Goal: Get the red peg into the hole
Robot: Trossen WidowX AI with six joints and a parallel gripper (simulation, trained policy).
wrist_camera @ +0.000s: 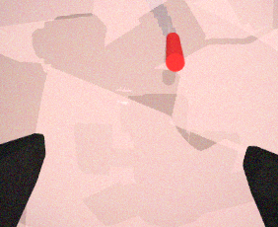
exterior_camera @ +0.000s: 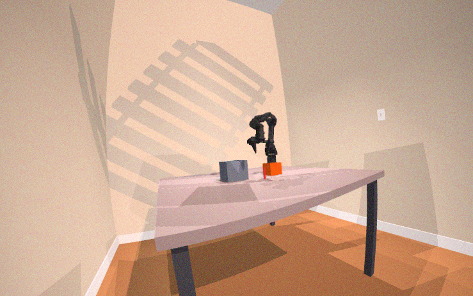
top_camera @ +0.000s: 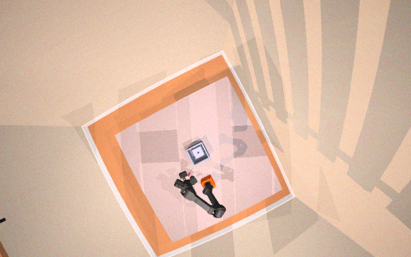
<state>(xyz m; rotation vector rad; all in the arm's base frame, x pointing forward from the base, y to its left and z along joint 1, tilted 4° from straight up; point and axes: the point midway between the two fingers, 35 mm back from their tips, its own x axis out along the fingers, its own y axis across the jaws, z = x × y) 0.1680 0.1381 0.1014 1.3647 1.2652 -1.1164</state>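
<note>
My gripper tip is now 10 mm past the red peg, 10 mm to the left of it and 140 mm above it. From my gripper tip the other things lie so: plate 150 mm ahead, 180 mm to the right, 130 mm below.
</note>
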